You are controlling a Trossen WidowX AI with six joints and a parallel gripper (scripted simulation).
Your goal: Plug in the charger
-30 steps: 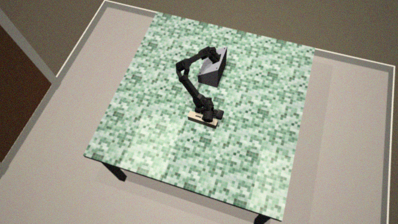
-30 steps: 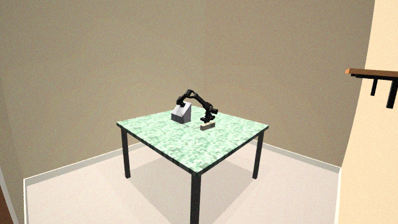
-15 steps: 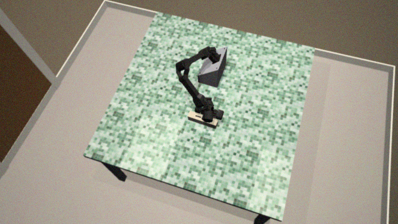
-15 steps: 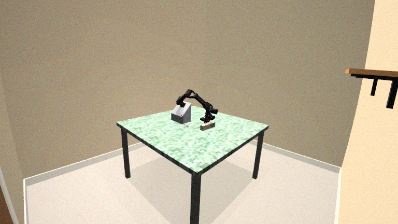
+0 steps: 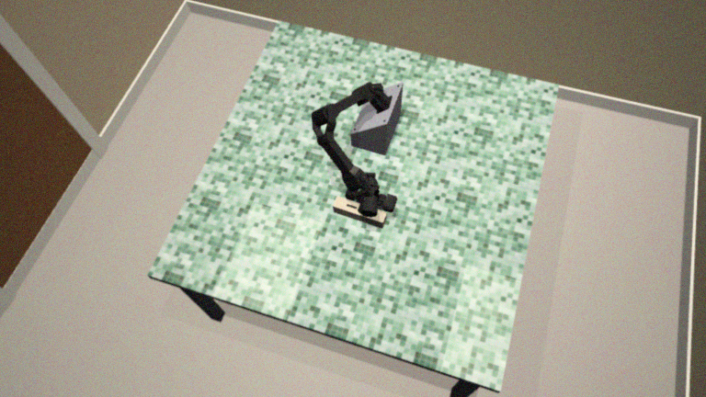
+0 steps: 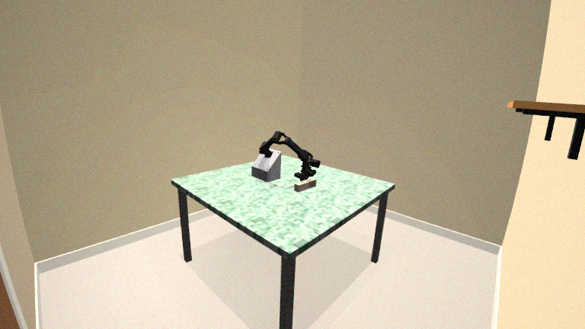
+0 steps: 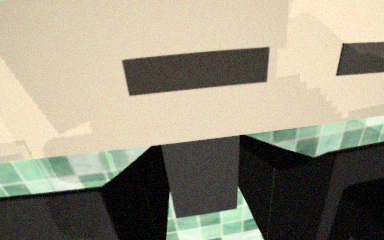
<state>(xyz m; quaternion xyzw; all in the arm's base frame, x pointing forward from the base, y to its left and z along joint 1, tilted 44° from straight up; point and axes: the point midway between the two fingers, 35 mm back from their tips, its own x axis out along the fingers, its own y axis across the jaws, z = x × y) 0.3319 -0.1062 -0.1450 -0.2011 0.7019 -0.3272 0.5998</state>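
Now: the black charger 20 mm ahead of my gripper tip and 10 mm above it.
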